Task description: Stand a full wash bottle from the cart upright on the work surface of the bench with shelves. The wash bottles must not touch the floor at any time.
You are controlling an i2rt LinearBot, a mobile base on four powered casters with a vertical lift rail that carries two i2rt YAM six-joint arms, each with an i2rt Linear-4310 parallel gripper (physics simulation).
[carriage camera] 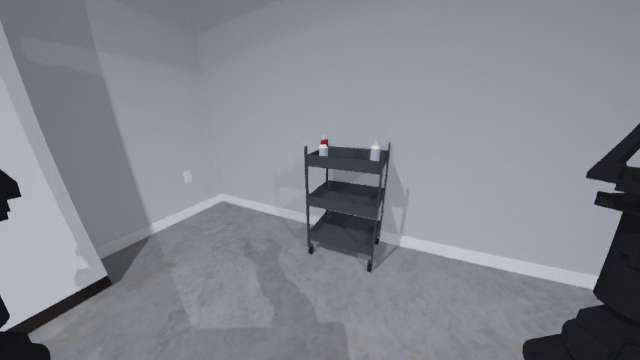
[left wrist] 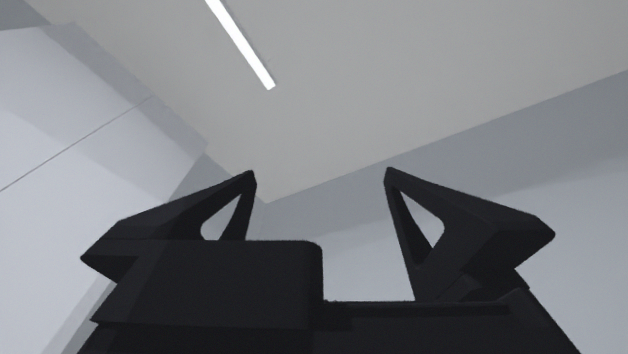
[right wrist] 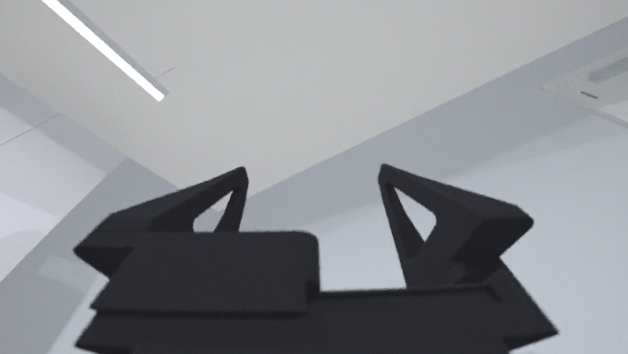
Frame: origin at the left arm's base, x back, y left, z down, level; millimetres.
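Where they show: left gripper, fingertip midpoint: [left wrist: 319,175]; right gripper, fingertip midpoint: [right wrist: 313,172].
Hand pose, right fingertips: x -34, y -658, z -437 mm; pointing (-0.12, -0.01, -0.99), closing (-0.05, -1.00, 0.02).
Note:
Each offset is from my right fingertips to the top centre of the thing. "spot": to the spot under its first point.
A dark three-tier cart [carriage camera: 345,162] stands against the back wall in the carriage view. On its top tray stand two upright wash bottles: a red-capped bottle {dx -1073, dy +254, dz +150 mm} [carriage camera: 323,149] at the left and a white-capped bottle {dx -1022, dy -64, dz +150 mm} [carriage camera: 375,152] at the right; both look filled with pale blue. My left gripper [left wrist: 319,175] is open and empty, tilted toward the ceiling. My right gripper [right wrist: 313,172] is open and empty, also tilted toward the ceiling. Both are well away from the cart. The bench with shelves does not show in the carriage view.
A white panel-like block [carriage camera: 40,210] with a dark base strip stands at the left in the carriage view. A wall outlet [carriage camera: 187,176] sits left of the cart. White baseboards run along the walls. A ceiling lamp {spot: dx -74, dy +1044, dz -1091 mm} [left wrist: 245,47] [right wrist: 110,52] shows in both wrist views.

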